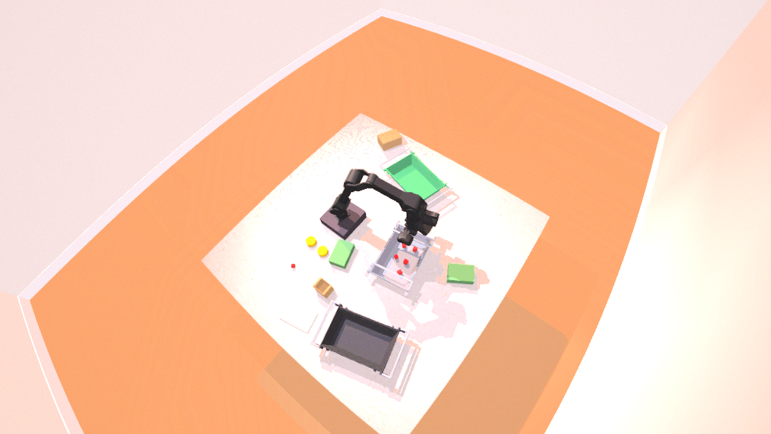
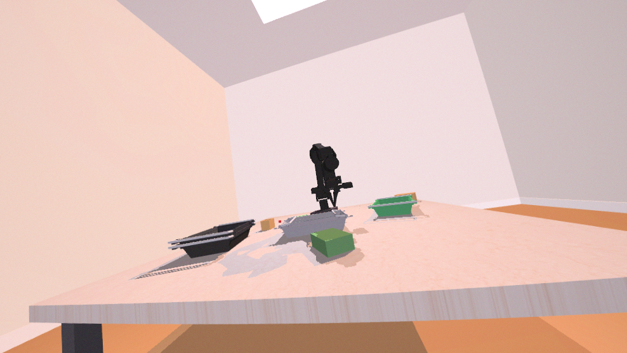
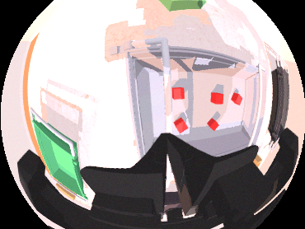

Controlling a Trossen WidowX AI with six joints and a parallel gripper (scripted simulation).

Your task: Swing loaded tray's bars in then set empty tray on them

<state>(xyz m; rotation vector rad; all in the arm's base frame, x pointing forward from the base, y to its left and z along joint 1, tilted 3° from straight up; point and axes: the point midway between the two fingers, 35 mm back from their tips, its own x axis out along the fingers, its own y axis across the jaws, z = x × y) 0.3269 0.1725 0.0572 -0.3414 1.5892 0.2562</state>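
The green tray is 250 mm to the left of my gripper tip, 250 mm behind it and 40 mm below it. Round my gripper tip: red block: 510 mm to the right, 280 mm behind, 80 mm below.
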